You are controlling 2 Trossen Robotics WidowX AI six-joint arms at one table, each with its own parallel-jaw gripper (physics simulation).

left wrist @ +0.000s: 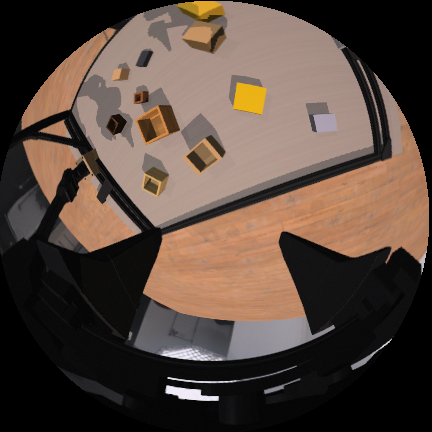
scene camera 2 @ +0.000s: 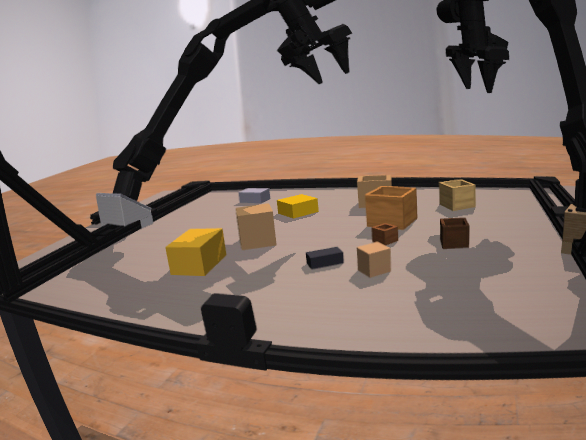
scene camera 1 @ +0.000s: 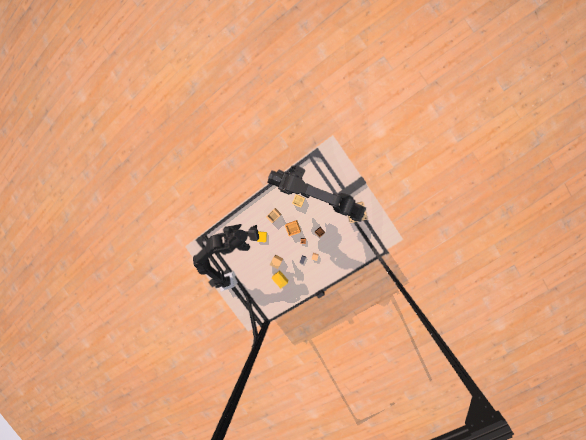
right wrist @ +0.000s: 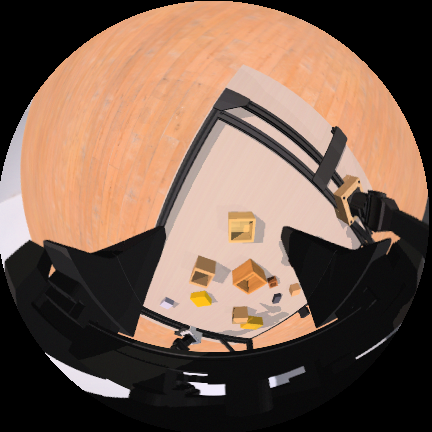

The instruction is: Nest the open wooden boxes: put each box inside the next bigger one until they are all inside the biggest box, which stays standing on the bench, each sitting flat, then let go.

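Places are measured from the left arm's base along level axes (x right, y ahead, z up), in metres.
Pixels of known places: left gripper, fingertip midpoint: (left wrist: 222, 235) (scene camera 2: 333, 78) (scene camera 1: 248, 225); right gripper, fingertip midpoint: (scene camera 2: 478, 90) (right wrist: 225, 232); left arm's base, link origin: (scene camera 2: 123, 200) (scene camera 1: 225, 281) (right wrist: 189, 337); right arm's base, link origin: (left wrist: 83, 168) (scene camera 1: 357, 212) (right wrist: 355, 201).
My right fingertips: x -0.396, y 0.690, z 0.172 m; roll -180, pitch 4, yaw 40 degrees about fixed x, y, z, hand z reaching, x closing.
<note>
Ahead of a thing's pixels: the offset from my right fingertips to its top centre.
Five open wooden boxes stand apart on the bench: the biggest, orange @[dx +0.233, dy -0.141, dz -0.177 m] (scene camera 1: 292, 228) (scene camera 2: 391, 210) (left wrist: 171, 119), near the middle; a tan box @[dx +0.118, dy -0.221, dz -0.180 m] (scene camera 2: 363, 196) (left wrist: 215, 147) (right wrist: 204, 264) behind it in scene camera 2; a pale yellow box @[dx +0.094, dy -0.044, dz -0.188 m] (scene camera 1: 299, 200) (scene camera 2: 456, 196) (right wrist: 242, 217) at the back right there; a dark brown box @[dx +0.319, dy +0.000, dz -0.199 m] (scene camera 1: 320, 232) (scene camera 2: 455, 236) right of the orange one; and a tiny reddish-brown box @[dx +0.334, dy -0.117, dz -0.210 m] (scene camera 1: 303, 241) (scene camera 2: 383, 236) in front of it. My left gripper (scene camera 2: 333, 77) (left wrist: 222, 235) and right gripper (scene camera 2: 479, 90) (right wrist: 224, 228) are open and empty, high above the bench.
Solid blocks share the bench: a large yellow block @[dx +0.514, dy -0.354, dz -0.190 m] (scene camera 2: 187, 257), a flatter yellow block @[dx +0.213, dy -0.353, dz -0.207 m] (scene camera 2: 297, 207) (left wrist: 250, 98), a tall tan block @[dx +0.394, dy -0.325, dz -0.177 m] (scene camera 2: 256, 229), a small tan block @[dx +0.453, dy -0.087, dz -0.201 m] (scene camera 2: 372, 261), a dark bar @[dx +0.446, dy -0.168, dz -0.217 m] (scene camera 2: 324, 258) and a lavender block @[dx +0.144, dy -0.511, dz -0.210 m] (scene camera 2: 254, 196) (left wrist: 325, 122). A black frame (scene camera 2: 400, 364) borders the bench.
</note>
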